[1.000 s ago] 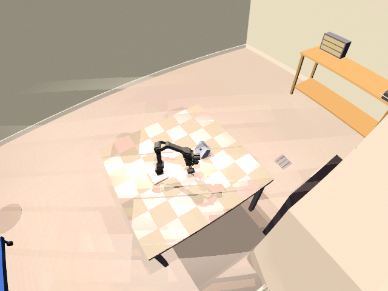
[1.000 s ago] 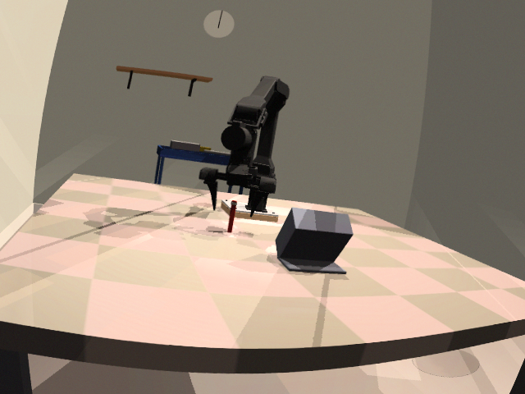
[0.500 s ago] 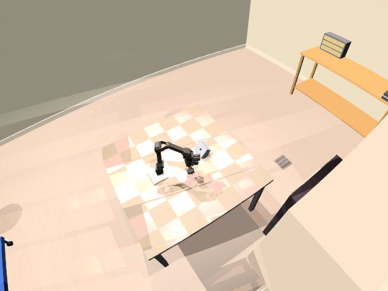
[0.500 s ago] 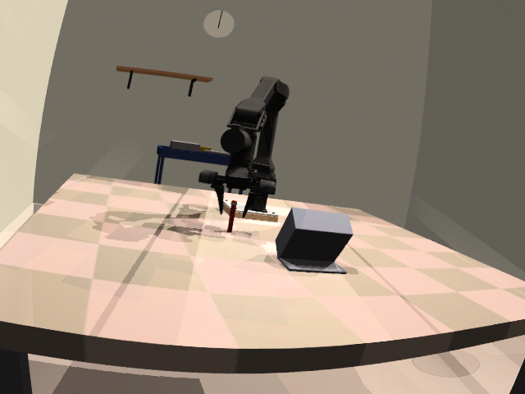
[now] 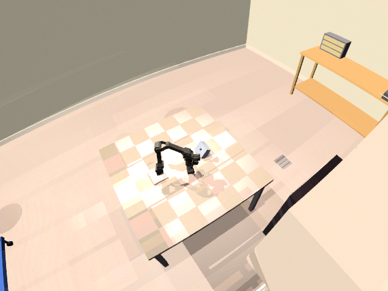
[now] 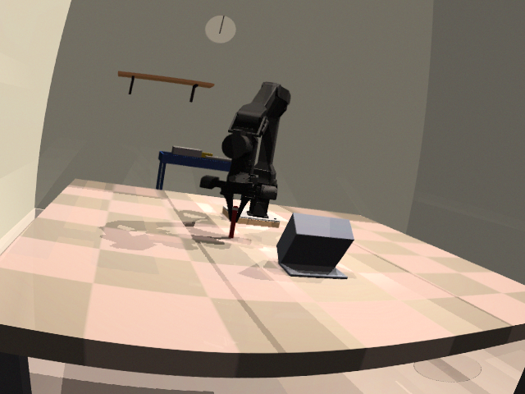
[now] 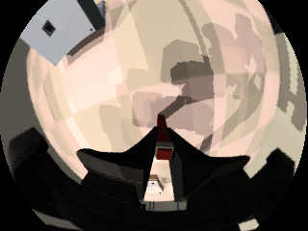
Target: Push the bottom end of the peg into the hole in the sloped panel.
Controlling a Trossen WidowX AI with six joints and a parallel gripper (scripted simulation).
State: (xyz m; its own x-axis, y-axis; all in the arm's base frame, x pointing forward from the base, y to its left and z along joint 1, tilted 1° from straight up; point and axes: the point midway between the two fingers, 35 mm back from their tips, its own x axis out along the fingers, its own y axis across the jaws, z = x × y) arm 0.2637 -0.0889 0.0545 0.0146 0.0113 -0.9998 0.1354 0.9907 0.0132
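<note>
The sloped panel lies 19 cm ahead of my gripper tip, 16 cm to the left of it and 2 cm above it. From my gripper tip the other things lie so: red peg 2 cm above.
</note>
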